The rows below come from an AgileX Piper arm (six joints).
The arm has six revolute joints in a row. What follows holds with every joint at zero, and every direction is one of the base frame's. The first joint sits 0.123 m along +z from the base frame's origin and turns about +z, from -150 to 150 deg. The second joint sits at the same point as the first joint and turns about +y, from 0 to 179.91 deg. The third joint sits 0.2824 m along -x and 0.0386 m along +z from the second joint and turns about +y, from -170 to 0 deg. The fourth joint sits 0.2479 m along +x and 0.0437 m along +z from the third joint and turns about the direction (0.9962, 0, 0.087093), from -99.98 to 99.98 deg. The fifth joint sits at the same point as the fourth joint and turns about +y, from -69.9 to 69.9 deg. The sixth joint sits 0.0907 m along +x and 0.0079 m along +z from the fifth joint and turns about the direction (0.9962, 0, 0.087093), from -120 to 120 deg. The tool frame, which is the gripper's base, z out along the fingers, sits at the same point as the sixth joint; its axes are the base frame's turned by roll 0, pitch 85 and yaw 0 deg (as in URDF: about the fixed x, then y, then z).
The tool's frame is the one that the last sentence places.
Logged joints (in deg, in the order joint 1, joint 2, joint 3, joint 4, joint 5, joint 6), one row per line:
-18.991, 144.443, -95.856, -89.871, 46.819, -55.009
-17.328, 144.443, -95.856, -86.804, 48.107, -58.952
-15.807, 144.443, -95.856, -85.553, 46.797, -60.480
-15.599, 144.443, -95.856, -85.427, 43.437, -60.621
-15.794, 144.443, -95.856, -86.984, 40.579, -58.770
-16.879, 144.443, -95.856, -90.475, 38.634, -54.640
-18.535, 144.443, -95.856, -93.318, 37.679, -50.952
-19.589, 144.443, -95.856, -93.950, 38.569, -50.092
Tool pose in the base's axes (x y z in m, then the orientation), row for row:
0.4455, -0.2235, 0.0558, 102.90, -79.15, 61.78
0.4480, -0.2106, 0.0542, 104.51, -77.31, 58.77
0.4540, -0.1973, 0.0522, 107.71, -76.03, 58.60
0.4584, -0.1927, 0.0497, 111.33, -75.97, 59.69
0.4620, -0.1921, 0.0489, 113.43, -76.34, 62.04
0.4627, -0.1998, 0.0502, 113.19, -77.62, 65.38
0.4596, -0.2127, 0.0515, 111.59, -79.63, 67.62
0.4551, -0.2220, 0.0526, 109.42, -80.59, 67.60
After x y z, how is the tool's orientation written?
As a rotation vector, in degrees.
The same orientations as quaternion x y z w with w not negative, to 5 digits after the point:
0.68025, -0.52324, 0.40841, 0.31092
0.69402, -0.51339, 0.39027, 0.32008
0.71057, -0.50157, 0.38659, 0.30671
0.72491, -0.49467, 0.38866, 0.28061
0.72998, -0.49129, 0.39926, 0.25761
0.72247, -0.49544, 0.41731, 0.24172
0.70964, -0.50640, 0.43002, 0.23465
0.69916, -0.51495, 0.43194, 0.24378

